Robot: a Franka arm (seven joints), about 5 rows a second.
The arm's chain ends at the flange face. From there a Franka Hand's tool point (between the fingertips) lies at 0.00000 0.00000 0.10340 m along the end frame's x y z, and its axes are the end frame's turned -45 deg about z.
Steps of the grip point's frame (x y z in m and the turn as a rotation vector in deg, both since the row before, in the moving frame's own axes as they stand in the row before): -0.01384 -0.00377 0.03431 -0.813 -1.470 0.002; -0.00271 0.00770 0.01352 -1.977 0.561 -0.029
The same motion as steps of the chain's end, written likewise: -0.01161 0.00421 0.03435 -1.614 -0.465 0.002; 0.00029 0.00556 0.01359 -1.001 1.795 -0.029
